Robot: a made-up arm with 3 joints. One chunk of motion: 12 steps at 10 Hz.
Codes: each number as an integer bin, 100 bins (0 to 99) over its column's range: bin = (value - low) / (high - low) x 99, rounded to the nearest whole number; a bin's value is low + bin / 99 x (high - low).
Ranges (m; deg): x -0.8..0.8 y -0.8..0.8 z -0.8..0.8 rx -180..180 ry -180..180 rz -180..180
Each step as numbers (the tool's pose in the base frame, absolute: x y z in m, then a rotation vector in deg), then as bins.
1 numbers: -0.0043 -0.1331 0.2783 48.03 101.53 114.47
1 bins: 49 41 67 63 77 81
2 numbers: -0.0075 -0.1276 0.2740 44.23 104.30 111.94
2 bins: 49 42 66 62 78 80
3 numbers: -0.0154 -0.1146 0.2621 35.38 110.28 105.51
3 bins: 49 42 66 59 80 79
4 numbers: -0.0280 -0.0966 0.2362 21.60 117.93 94.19
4 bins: 48 44 64 55 82 75
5 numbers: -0.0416 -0.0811 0.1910 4.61 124.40 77.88
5 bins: 47 44 61 51 84 71
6 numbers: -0.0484 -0.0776 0.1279 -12.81 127.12 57.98
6 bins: 47 45 57 46 84 65
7 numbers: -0.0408 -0.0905 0.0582 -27.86 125.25 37.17
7 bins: 47 44 53 42 84 60
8 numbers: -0.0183 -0.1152 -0.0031 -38.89 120.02 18.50
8 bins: 48 42 49 39 83 55
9 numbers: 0.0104 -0.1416 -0.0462 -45.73 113.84 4.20
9 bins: 50 41 47 37 81 51
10 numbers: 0.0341 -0.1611 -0.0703 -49.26 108.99 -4.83
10 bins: 52 40 45 36 79 48
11 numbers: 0.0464 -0.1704 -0.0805 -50.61 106.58 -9.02
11 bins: 52 39 45 36 79 47
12 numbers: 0.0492 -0.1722 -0.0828 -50.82 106.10 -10.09
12 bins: 53 39 44 36 79 47
